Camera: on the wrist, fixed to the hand. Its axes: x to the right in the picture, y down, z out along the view.
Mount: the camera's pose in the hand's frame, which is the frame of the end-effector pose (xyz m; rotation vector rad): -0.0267 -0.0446 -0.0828 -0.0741 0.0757 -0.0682
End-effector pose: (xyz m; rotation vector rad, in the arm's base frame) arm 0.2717 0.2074 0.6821 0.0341 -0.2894 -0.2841
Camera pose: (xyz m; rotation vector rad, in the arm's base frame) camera 0.2588 0.1715 0.5921 -0.0184 -0.2026 -0.3603
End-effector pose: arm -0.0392 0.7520 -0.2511 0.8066 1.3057 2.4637
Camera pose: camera -0.0667 0.7087 -0.3343 0.6464 1.2371 2.4947
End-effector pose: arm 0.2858 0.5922 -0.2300 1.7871 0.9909 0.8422
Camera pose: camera 0.1912 0.6120 -0.2444 1.6602 1.0501 0.8980
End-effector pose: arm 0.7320 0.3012 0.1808 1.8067 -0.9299 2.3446
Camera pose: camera 0.6856 0.3857 0.1644 1.6827 -0.9177 2.2886
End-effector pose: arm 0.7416 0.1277 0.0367 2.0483 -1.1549 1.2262
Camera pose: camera 0.7344 0.2237 0.0537 1.9536 -1.0708 1.1996
